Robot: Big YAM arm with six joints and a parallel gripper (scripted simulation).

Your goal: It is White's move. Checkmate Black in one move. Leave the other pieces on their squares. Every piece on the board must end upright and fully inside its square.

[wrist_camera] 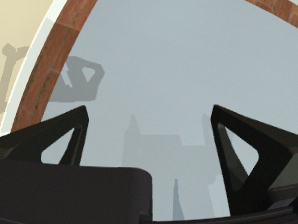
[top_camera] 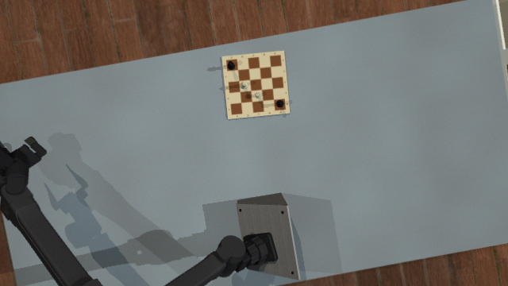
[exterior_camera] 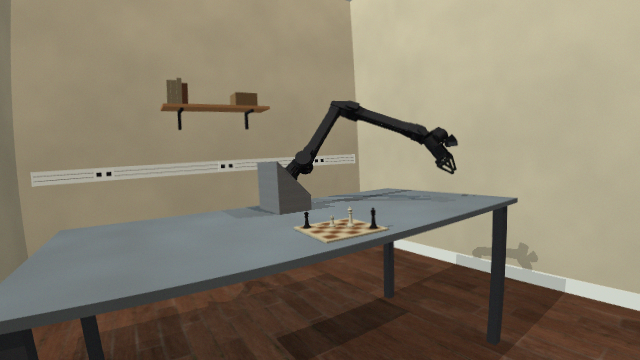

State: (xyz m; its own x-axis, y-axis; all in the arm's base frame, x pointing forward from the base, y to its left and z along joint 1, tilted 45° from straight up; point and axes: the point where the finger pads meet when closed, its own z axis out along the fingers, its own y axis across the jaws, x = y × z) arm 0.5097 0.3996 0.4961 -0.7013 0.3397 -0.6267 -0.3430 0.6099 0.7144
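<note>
The short white piece lies 4 cm behind my hand, 76 cm to the right of it and 12 cm below it. Round my hand: black chess piece (9 cm ahead, 70 cm to the right, 10 cm below); small chessboard (77 cm to the right, 14 cm below); tall white piece (1 cm ahead, 73 cm to the right, 10 cm below).
</note>
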